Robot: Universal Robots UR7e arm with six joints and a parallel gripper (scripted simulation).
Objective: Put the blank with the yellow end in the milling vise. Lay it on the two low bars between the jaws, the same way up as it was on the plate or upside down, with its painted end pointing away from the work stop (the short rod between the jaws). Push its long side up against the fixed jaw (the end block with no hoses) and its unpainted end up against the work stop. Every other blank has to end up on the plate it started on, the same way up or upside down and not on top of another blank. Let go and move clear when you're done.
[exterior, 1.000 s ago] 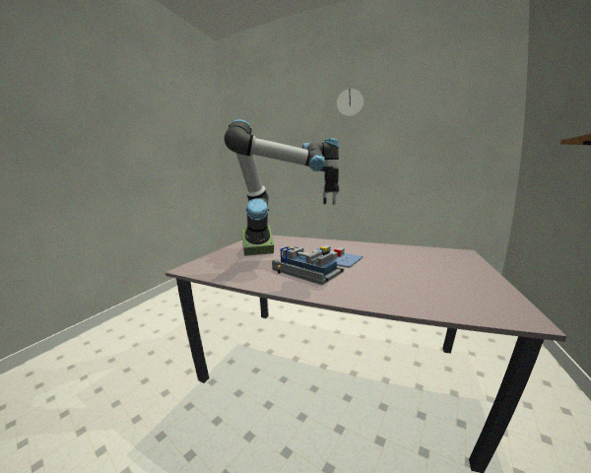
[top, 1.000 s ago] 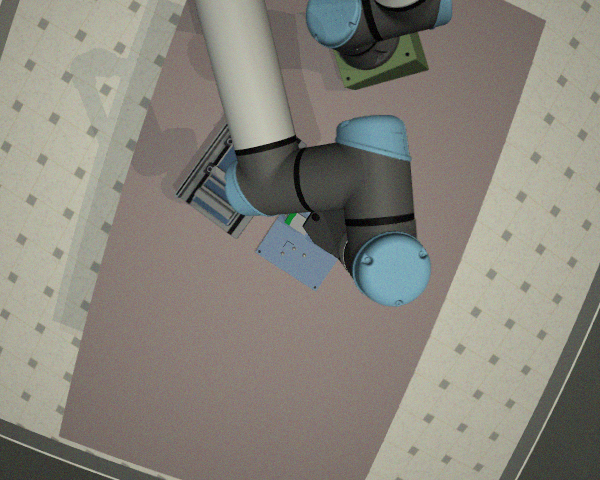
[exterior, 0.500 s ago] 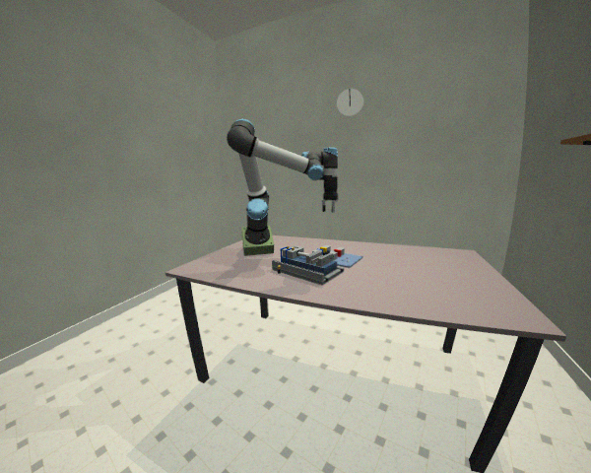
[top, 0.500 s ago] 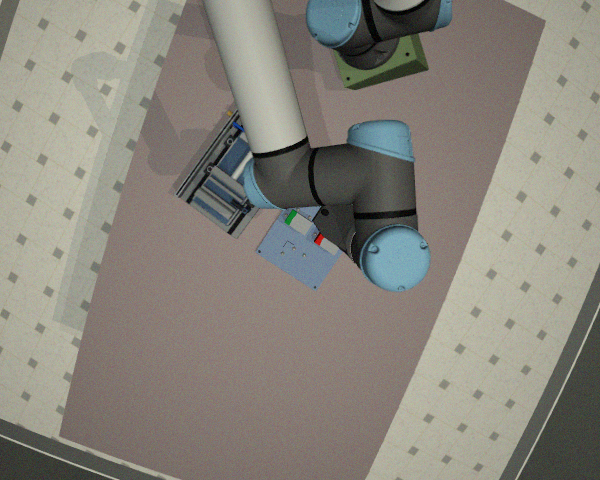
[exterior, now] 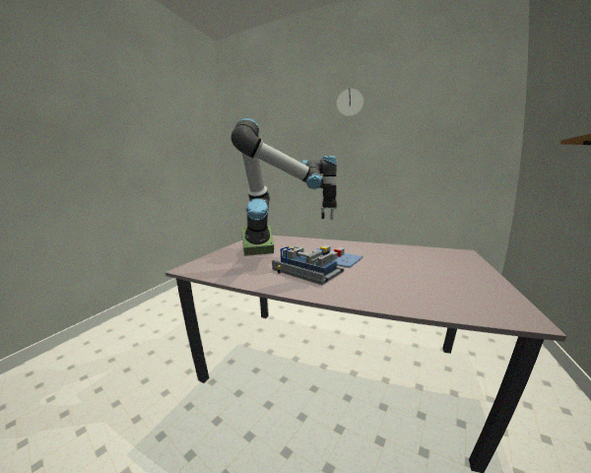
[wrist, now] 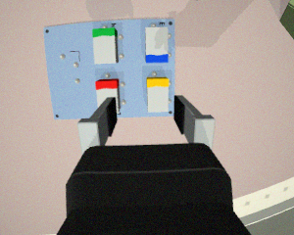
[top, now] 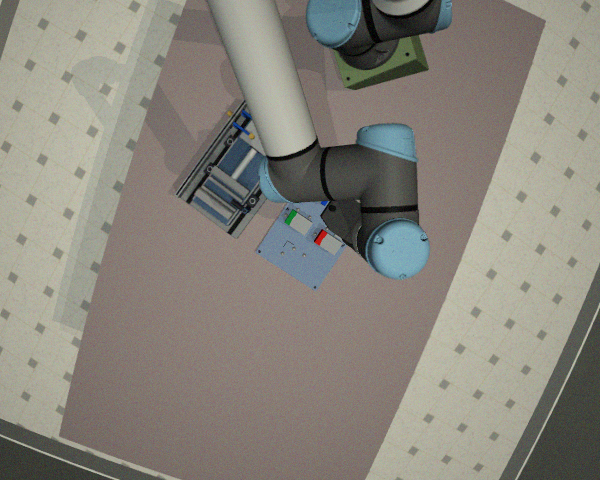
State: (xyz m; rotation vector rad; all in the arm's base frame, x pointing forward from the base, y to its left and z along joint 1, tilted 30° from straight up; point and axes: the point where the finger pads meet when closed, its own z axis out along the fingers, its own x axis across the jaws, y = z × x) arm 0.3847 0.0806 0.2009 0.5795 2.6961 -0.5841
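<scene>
Now: hand 210 mm above the yellow-ended blank, 30 mm to the right of it and 10 mm past it. The rest, counted from my hand: blue-ended blank: 210 mm below, 50 mm to the right, 50 mm behind; red-ended blank: 210 mm below, 70 mm ahead, 10 mm to the right; green-ended blank: 210 mm below, 90 mm to the right, 30 mm ahead.
</scene>
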